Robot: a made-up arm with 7 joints. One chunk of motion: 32 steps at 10 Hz.
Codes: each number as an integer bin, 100 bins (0 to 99) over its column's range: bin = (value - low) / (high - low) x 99, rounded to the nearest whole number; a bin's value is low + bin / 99 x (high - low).
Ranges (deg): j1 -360.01..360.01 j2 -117.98..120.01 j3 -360.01..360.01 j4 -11..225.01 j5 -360.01..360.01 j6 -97.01..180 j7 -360.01..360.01
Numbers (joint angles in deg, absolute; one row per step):
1: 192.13 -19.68 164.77 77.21 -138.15 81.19 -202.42
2: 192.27 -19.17 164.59 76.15 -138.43 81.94 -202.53
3: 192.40 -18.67 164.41 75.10 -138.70 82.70 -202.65
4: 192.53 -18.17 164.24 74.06 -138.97 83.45 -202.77
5: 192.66 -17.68 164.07 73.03 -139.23 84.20 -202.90
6: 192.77 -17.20 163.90 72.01 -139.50 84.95 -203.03
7: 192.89 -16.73 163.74 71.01 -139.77 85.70 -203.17
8: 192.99 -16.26 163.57 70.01 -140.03 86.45 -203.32
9: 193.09 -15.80 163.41 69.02 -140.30 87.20 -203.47
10: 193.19 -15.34 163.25 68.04 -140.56 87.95 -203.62
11: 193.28 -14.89 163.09 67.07 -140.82 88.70 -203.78
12: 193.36 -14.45 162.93 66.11 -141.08 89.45 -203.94
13: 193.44 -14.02 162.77 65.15 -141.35 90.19 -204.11
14: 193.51 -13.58 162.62 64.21 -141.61 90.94 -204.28
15: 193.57 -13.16 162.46 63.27 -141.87 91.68 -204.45
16: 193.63 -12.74 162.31 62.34 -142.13 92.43 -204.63
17: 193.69 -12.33 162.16 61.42 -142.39 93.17 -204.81
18: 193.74 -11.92 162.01 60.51 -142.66 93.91 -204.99
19: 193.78 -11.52 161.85 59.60 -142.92 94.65 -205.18
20: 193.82 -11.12 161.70 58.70 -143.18 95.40 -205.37
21: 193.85 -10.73 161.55 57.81 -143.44 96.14 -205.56
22: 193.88 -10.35 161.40 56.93 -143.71 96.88 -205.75
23: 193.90 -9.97 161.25 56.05 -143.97 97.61 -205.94
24: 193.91 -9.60 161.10 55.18 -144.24 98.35 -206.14
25: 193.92 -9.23 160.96 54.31 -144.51 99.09 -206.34
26: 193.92 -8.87 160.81 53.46 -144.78 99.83 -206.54
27: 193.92 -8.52 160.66 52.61 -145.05 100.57 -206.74
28: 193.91 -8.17 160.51 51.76 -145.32 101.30 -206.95
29: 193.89 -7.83 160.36 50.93 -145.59 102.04 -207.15
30: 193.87 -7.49 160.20 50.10 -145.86 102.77 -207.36
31: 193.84 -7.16 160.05 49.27 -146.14 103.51 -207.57
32: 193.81 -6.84 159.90 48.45 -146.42 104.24 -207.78
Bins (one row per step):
1: 76 41 72 37 31 64 22
2: 76 41 72 37 30 64 22
3: 76 41 72 36 30 64 22
4: 76 42 72 36 30 64 22
5: 76 42 72 35 30 65 22
6: 76 42 72 35 30 65 22
7: 76 42 72 34 30 65 22
8: 76 42 72 34 30 66 22
9: 76 43 72 34 30 66 22
10: 76 43 72 33 30 66 22
11: 76 43 72 33 30 66 21
12: 76 43 72 32 30 67 21
13: 76 43 72 32 30 67 21
14: 76 43 72 32 30 67 21
15: 76 44 72 31 30 67 21
16: 76 44 72 31 30 68 21
17: 76 44 72 30 30 68 21
18: 76 44 72 30 30 68 21
19: 76 44 72 30 30 68 21
20: 76 44 72 29 30 69 21
21: 76 45 72 29 30 69 21
22: 76 45 72 28 30 69 21
23: 76 45 72 28 30 70 21
24: 76 45 72 28 30 70 21
25: 76 45 72 27 30 70 21
26: 76 45 72 27 30 70 21
27: 76 46 72 27 30 71 21
28: 76 46 72 26 30 71 21
29: 76 46 72 26 29 71 21
30: 76 46 72 26 29 71 21
31: 76 46 72 25 29 72 21
32: 76 46 71 25 29 72 21

